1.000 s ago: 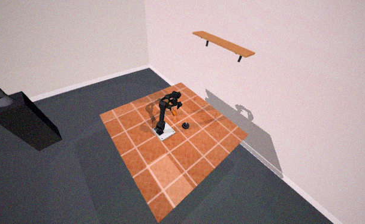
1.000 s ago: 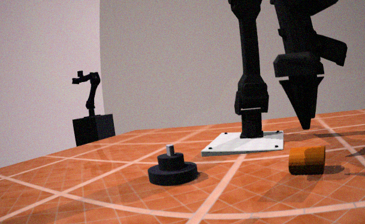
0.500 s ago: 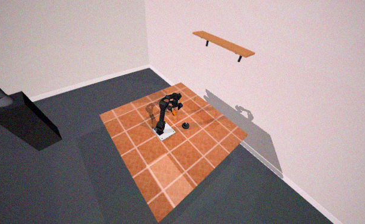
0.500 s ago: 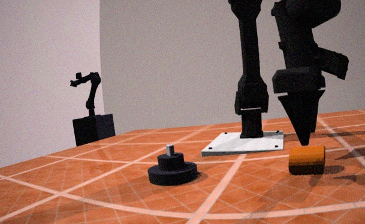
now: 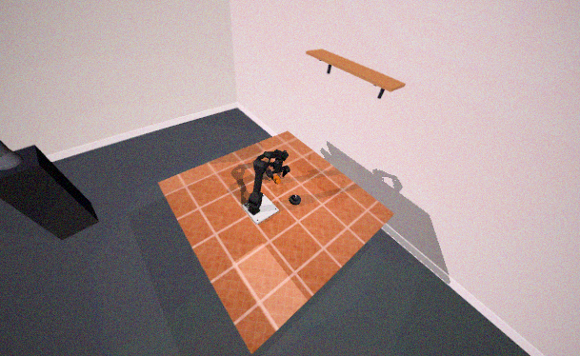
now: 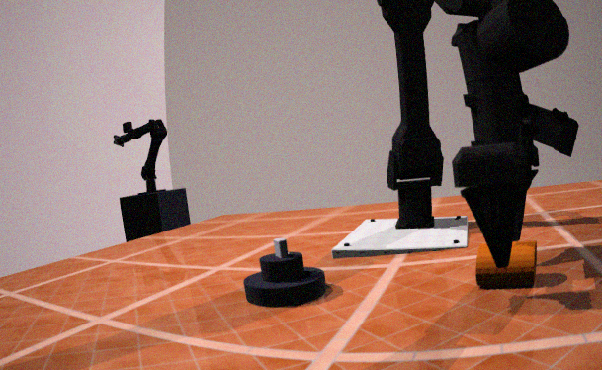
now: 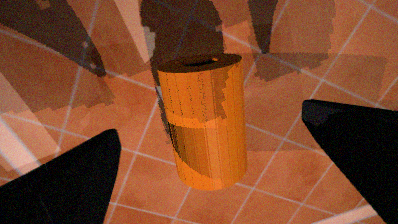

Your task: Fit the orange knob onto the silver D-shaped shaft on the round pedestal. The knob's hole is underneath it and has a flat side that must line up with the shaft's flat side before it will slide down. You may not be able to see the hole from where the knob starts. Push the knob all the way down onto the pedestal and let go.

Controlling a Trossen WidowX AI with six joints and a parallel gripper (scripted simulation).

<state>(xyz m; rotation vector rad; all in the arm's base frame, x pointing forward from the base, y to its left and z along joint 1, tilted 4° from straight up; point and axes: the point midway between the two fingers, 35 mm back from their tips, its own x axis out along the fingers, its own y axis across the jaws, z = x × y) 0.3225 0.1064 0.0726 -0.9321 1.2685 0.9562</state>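
Right now the orange knob is 10 mm to the right of my gripper tip, 10 mm below it and 10 mm behind it. Round my gripper tip: round pedestal (230 mm to the right, 30 mm behind).
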